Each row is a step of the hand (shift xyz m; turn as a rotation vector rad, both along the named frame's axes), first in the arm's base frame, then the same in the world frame.
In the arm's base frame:
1: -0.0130 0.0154 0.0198 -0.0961 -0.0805 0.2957
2: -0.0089 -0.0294 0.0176 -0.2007 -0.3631 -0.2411
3: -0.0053 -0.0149 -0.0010 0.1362 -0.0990 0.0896
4: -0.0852 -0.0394 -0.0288 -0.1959 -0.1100 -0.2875
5: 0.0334 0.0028 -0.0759 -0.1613 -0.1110 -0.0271
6: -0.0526 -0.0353 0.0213 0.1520 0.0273 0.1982
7: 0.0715 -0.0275 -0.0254 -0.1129 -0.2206 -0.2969
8: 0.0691 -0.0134 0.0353 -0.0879 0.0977 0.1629
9: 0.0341 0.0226 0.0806 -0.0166 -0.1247 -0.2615
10: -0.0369 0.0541 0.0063 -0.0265 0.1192 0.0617
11: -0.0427 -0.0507 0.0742 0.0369 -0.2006 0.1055
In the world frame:
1: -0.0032 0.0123 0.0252 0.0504 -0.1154 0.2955
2: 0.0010 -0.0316 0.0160 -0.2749 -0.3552 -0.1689
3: -0.0047 -0.0151 -0.0003 0.1654 -0.0948 0.0071
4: -0.0876 -0.0437 0.0075 -0.3005 -0.0994 -0.1816
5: -0.0045 0.0126 -0.0819 -0.1522 -0.1215 0.0341
6: -0.0361 -0.0415 0.0380 0.2240 0.0218 0.1118
7: 0.0533 -0.0188 -0.0576 -0.2268 -0.2011 -0.2402
8: 0.0780 -0.0106 -0.0010 -0.0084 0.0743 0.1955
9: 0.0660 0.0179 0.0592 -0.1283 -0.1010 -0.2399
10: -0.0320 0.0499 0.0285 0.0000 0.1103 0.0810
11: -0.0029 -0.0608 0.0787 0.0875 -0.2056 0.0530

